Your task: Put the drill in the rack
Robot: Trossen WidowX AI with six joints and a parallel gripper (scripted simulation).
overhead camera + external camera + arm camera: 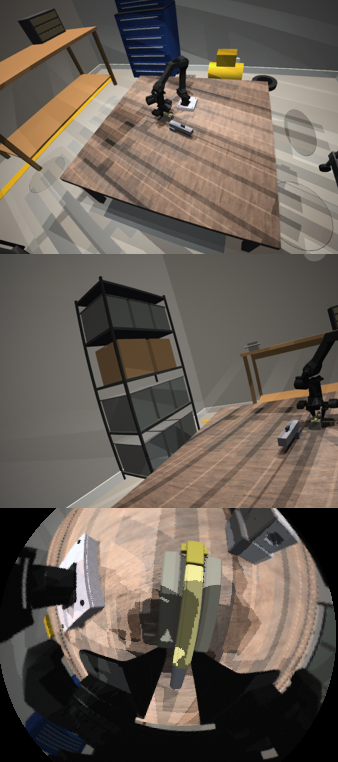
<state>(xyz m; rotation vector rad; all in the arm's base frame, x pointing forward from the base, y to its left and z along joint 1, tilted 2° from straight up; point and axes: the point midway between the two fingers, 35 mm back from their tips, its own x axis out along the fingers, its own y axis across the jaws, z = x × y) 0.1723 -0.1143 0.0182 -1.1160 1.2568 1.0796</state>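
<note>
The drill lies 40 mm to the left of my gripper tip, 30 mm above it and 10 mm ahead of it. Round my gripper tip: small rack: 50 mm to the left, 10 mm ahead, 10 mm above; grey housing block: 210 mm to the left, 100 mm ahead, 30 mm above; dark key: 230 mm to the left, 110 mm ahead, 40 mm above.
</note>
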